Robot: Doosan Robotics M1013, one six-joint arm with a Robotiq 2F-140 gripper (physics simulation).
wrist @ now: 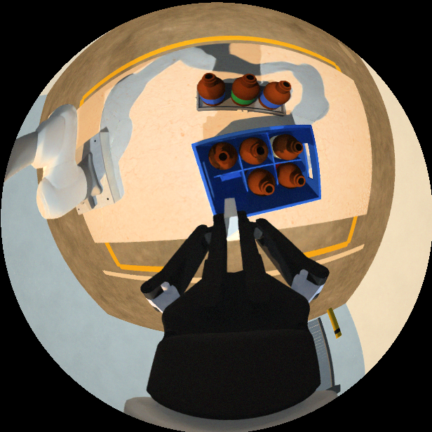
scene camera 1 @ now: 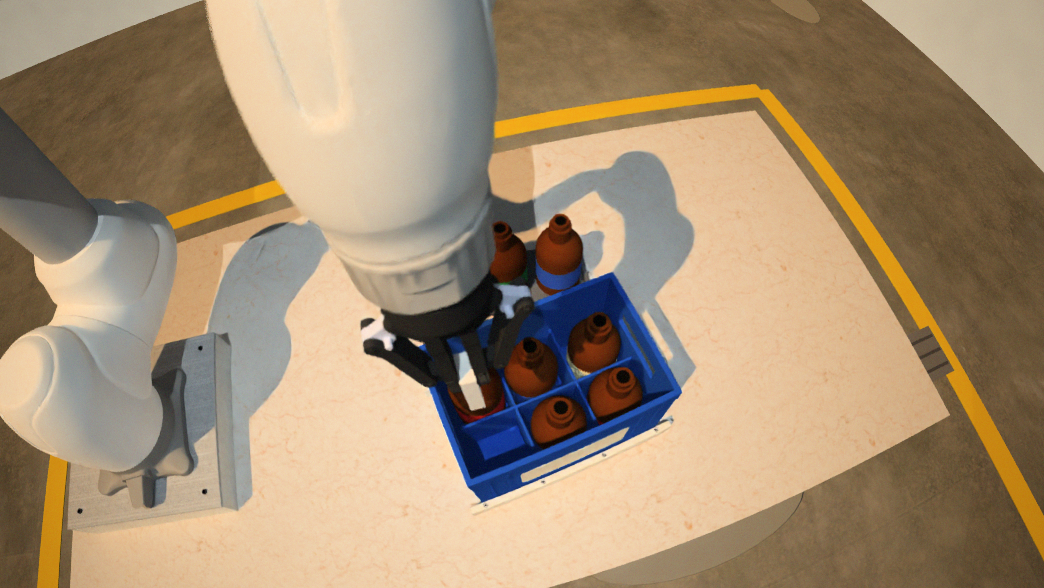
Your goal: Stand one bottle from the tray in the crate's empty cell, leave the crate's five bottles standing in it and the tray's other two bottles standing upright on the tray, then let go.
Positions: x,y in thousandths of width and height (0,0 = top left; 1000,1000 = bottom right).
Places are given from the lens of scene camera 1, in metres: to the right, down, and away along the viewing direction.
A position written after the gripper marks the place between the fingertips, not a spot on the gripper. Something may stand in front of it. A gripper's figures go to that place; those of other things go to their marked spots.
gripper (scene camera 1: 455,673): -0.05, 0.10, 0.51
green-banded bottle (scene camera 1: 489,445): -0.02, -0.05, 0.76
